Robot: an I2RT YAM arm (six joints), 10 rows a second.
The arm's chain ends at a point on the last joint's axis. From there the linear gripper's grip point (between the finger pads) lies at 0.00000 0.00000 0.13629 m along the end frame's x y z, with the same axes.
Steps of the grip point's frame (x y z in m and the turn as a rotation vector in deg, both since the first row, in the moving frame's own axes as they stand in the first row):
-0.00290 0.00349 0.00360 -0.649 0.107 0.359
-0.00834 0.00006 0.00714 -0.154 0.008 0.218
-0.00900 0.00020 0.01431 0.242 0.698 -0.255
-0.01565 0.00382 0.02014 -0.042 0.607 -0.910
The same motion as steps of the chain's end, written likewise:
-0.00315 0.00195 0.00361 -0.649 0.107 0.359
-0.00836 -0.00031 0.00714 -0.154 0.008 0.218
-0.01066 0.00078 0.01432 0.242 0.698 -0.255
-0.01709 0.00373 0.02015 -0.042 0.607 -0.910

